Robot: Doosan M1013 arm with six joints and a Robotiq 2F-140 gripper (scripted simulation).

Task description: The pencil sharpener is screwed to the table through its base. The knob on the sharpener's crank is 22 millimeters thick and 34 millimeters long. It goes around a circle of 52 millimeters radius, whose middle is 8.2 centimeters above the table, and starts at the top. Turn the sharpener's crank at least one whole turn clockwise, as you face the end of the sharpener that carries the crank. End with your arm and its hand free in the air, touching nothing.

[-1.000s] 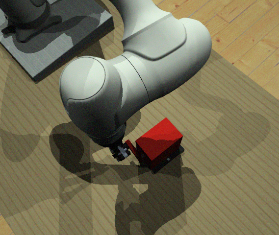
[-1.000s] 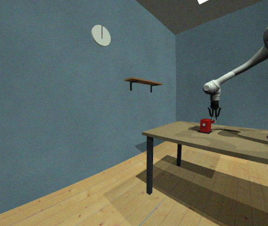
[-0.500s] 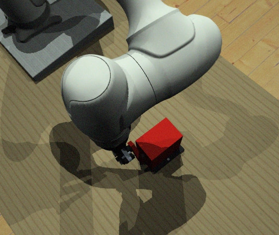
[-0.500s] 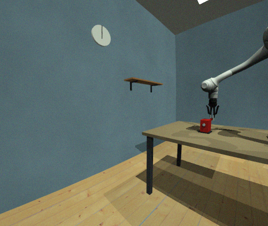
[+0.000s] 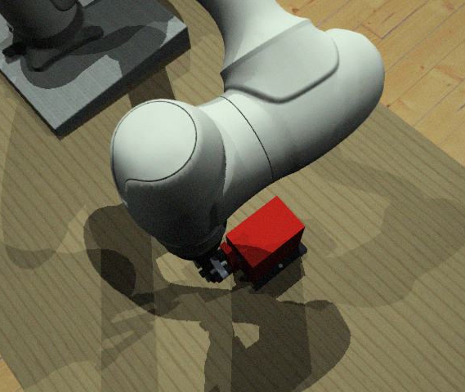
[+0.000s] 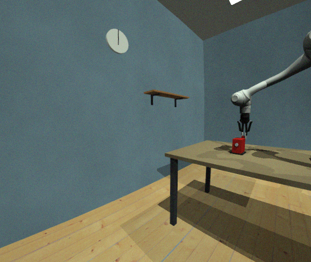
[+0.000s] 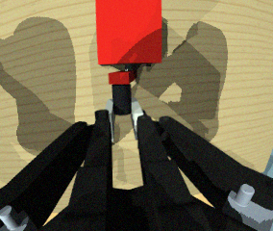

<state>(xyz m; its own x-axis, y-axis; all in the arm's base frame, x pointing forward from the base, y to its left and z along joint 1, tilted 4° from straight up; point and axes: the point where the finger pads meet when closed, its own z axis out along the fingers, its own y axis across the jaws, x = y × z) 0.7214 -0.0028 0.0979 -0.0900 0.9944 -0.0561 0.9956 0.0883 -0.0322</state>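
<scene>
My hand is 20 mm to the right of the crank knob and 10 mm above it. From my hand the other things lie so: sharpener crank (20 mm to the left, 20 mm below).
</scene>
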